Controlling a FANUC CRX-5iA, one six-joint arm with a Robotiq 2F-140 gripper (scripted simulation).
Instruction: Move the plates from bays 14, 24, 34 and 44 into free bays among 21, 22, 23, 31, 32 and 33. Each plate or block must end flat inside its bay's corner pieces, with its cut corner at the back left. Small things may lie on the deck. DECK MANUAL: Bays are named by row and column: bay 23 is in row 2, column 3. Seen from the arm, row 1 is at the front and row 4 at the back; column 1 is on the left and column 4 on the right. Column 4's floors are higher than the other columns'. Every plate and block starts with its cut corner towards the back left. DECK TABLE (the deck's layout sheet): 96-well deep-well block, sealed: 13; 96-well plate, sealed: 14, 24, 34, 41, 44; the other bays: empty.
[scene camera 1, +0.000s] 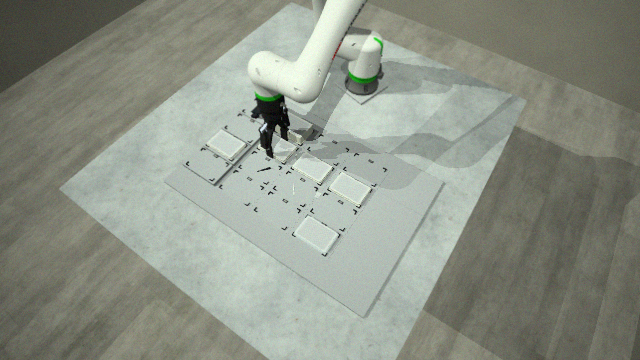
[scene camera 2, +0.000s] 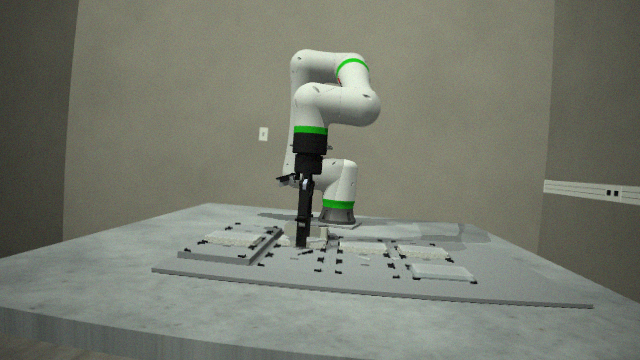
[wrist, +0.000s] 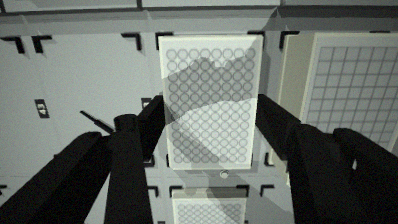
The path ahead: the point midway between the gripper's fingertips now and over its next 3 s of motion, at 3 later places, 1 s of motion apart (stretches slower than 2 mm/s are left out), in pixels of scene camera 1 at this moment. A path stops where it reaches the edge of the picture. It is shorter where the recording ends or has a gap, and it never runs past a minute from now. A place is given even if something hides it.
My gripper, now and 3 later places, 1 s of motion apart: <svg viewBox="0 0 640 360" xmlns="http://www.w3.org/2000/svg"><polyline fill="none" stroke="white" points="277,148 277,146 276,141 271,136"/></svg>
